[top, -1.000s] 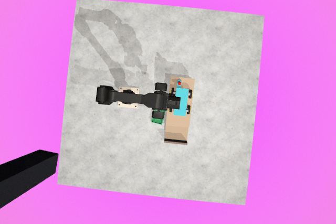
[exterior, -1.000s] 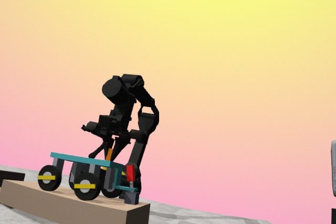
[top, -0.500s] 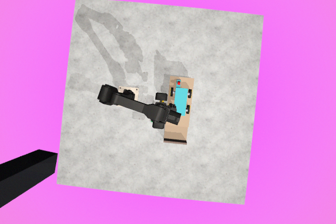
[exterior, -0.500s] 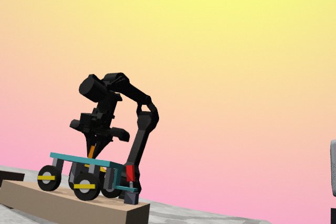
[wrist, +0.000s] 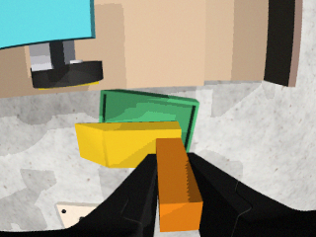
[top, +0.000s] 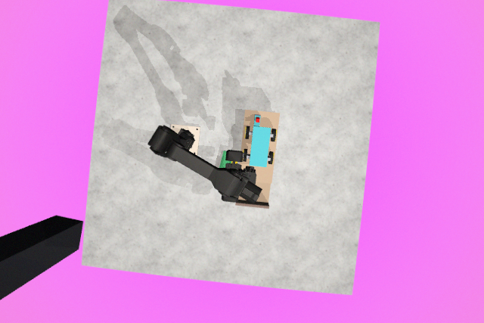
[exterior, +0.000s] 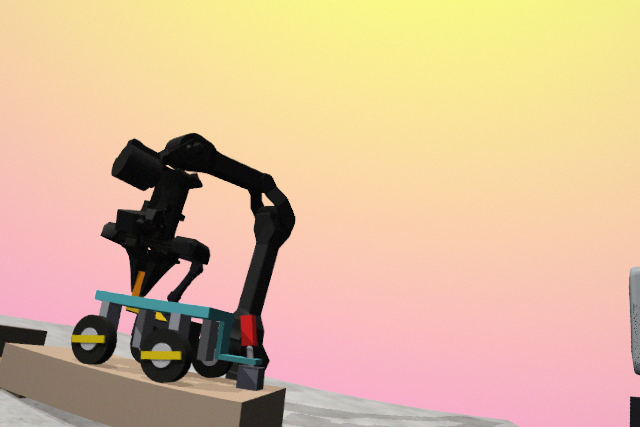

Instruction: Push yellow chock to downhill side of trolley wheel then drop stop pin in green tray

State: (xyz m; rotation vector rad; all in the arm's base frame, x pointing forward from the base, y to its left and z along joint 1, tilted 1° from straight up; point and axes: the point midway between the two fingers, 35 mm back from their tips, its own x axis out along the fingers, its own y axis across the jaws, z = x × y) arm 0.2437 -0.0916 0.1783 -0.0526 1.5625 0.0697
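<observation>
Right now my gripper tip is 60 mm short of the red-headed stop pin, 230 mm to the right of it and 30 mm above it. The rest, counted from my gripper tip: yellow chock (20 mm to the left, 10 mm below); then green tray (30 mm behind, 10 mm to the left, 160 mm below); then trolley (80 mm ahead, 130 mm to the left, 40 mm below).
</observation>
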